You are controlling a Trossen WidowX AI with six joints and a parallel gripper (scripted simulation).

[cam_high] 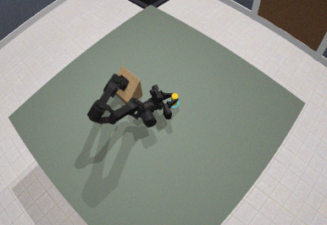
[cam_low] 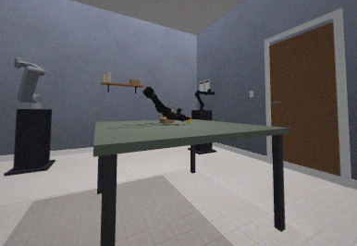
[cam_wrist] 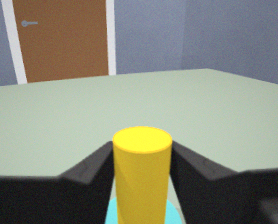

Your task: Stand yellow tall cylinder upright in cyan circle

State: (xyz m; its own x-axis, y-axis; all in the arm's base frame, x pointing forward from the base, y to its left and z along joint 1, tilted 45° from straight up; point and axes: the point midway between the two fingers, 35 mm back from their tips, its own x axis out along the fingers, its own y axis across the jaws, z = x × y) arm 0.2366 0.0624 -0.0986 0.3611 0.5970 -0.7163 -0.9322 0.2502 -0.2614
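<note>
The yellow tall cylinder is 1 cm ahead of my hand, 2 cm to the left of it and 2 cm below it. Also, from my hand: cyan circle 1 cm ahead, 2 cm to the left, 6 cm below.
</note>
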